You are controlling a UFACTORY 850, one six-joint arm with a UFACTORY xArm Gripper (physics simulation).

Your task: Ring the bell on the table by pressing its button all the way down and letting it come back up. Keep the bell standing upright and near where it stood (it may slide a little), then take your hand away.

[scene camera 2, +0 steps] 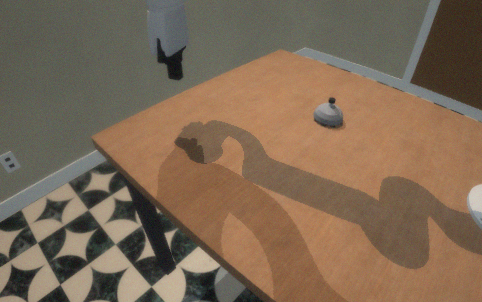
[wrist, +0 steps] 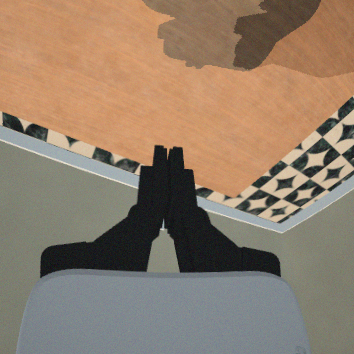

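A grey dome bell [scene camera 2: 328, 115] with a small black button [scene camera 2: 332, 100] on top stands upright on the wooden table [scene camera 2: 280, 85] [wrist: 90, 75], towards the back right in the scene view. The bell does not show in the wrist view. My gripper [scene camera 2: 175, 78] [wrist: 164, 162] is shut, with its black fingertips together and nothing between them. It points down and hangs in the air, well to the left of the bell and higher than it in the scene view, apart from the bell.
Shadows of the arm lie across the table. A white rounded part [scene camera 2: 476, 205] shows at the right edge of the scene view. The table's edges, a dark table leg [scene camera 2: 150, 227], the chequered floor and a grey wall are in view.
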